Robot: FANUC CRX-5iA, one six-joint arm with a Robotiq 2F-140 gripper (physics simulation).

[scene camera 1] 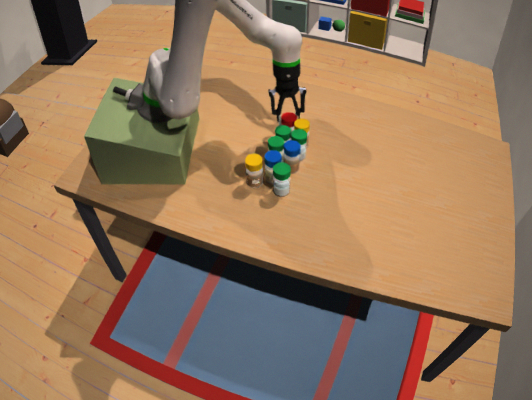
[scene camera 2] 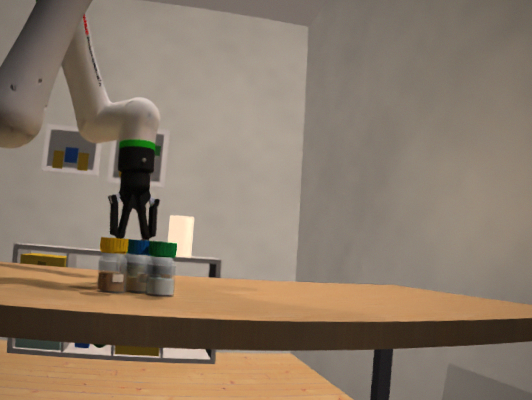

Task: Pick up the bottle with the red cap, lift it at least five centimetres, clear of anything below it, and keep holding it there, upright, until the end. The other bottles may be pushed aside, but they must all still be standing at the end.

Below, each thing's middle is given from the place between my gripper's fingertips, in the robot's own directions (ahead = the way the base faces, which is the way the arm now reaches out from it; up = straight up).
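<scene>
Blue-capped bottle [scene camera 2: 137, 262]: my hand 220 mm to the left of it, 10 mm below it.
</scene>
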